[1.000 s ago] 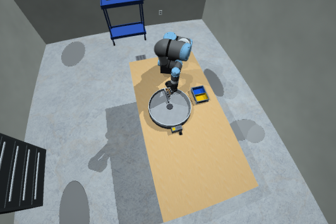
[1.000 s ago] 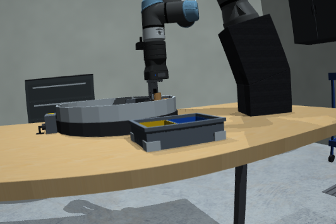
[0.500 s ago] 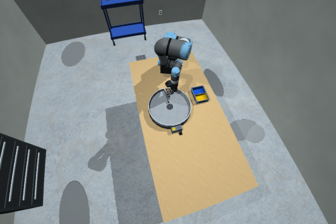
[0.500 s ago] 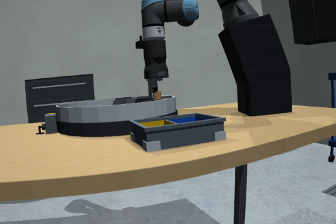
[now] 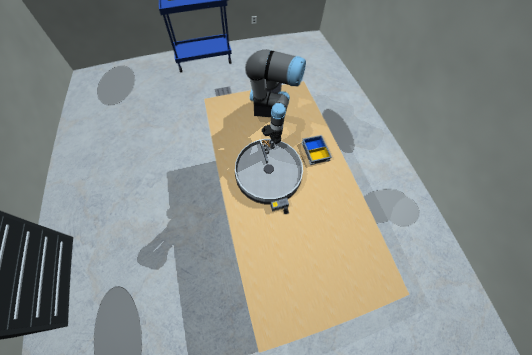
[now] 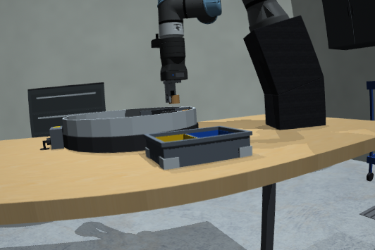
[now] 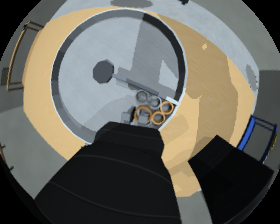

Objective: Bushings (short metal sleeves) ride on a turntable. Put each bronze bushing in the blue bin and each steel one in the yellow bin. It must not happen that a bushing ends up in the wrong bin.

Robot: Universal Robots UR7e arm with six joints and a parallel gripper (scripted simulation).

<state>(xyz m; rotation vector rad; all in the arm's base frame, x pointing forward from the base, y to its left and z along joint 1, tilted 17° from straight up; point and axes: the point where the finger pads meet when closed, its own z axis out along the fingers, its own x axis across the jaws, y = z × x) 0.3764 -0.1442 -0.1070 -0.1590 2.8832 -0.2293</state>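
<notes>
Now: hand 30 cm to the right of the grey two-part tray, 11 cm short of it and 10 cm above it. Round my hand: round grey turntable (12 cm ahead, 7 cm to the right, 7 cm below).
</notes>
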